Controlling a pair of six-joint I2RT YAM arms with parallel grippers.
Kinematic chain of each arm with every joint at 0, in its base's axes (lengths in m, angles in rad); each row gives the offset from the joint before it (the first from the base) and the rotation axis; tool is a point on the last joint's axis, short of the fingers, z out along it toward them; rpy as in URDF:
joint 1: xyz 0 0 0.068 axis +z
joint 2: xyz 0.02 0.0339 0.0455 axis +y
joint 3: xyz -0.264 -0.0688 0 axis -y
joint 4: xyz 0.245 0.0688 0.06 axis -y
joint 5: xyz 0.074 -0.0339 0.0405 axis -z
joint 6: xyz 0.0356 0 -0.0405 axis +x
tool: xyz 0 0 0 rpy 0 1.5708 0
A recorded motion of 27 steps. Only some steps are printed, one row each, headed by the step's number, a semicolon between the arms.
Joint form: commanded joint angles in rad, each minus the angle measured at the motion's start. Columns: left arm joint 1, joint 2, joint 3, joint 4, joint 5, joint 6; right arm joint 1, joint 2, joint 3, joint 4, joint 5, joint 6.
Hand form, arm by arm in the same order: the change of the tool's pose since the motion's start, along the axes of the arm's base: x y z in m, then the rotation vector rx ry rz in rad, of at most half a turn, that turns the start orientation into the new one. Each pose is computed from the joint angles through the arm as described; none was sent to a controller.
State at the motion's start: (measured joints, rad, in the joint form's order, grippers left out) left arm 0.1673 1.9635 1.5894 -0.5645 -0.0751 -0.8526; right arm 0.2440 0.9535 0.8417 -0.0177 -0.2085 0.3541
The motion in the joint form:
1: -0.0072 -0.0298 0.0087 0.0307 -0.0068 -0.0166; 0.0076 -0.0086 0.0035 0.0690 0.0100 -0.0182
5: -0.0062 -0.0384 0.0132 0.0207 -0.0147 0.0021; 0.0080 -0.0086 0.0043 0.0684 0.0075 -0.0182
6: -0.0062 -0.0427 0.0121 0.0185 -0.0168 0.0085; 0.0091 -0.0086 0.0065 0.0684 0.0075 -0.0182
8: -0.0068 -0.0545 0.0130 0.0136 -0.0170 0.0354; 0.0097 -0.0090 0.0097 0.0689 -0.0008 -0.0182
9: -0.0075 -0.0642 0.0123 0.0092 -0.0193 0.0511; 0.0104 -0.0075 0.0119 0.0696 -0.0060 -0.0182
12: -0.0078 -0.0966 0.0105 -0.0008 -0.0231 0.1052; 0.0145 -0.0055 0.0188 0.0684 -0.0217 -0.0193
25: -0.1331 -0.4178 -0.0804 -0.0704 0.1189 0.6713; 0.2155 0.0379 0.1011 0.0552 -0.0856 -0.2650
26: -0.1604 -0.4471 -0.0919 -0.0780 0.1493 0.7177; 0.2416 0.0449 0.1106 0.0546 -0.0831 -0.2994
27: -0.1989 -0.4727 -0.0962 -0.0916 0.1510 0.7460; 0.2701 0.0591 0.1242 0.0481 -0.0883 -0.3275
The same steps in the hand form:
1: 0.0002 -0.0029 0.0172 0.0067 -0.0704 0.0100; -0.0017 0.0010 0.0105 0.0027 -0.0868 -0.0008
5: -0.0015 -0.0024 0.0216 0.0245 -0.0691 0.0013; -0.0018 0.0011 0.0107 0.0030 -0.0869 0.0021
6: -0.0024 -0.0025 0.0228 0.0301 -0.0686 -0.0024; -0.0020 0.0013 0.0115 0.0036 -0.0890 0.0032
8: -0.0044 -0.0031 0.0276 0.0476 -0.0713 -0.0238; -0.0023 0.0017 0.0128 0.0054 -0.0929 0.0120
9: -0.0062 -0.0036 0.0311 0.0595 -0.0726 -0.0352; -0.0022 0.0021 0.0133 0.0062 -0.0942 0.0179
12: -0.0123 -0.0046 0.0429 0.0989 -0.0821 -0.0743; -0.0024 0.0035 0.0153 0.0076 -0.0981 0.0377
25: -0.0832 -0.0649 0.1248 0.4097 -0.2077 -0.6957; -0.0142 0.0502 0.0342 -0.1725 -0.2596 0.3168
26: -0.0910 -0.0755 0.1298 0.4247 -0.2308 -0.7740; -0.0159 0.0560 0.0361 -0.1973 -0.2834 0.3417
27: -0.0988 -0.0883 0.1353 0.4436 -0.2452 -0.8310; -0.0167 0.0634 0.0371 -0.2177 -0.2968 0.3776

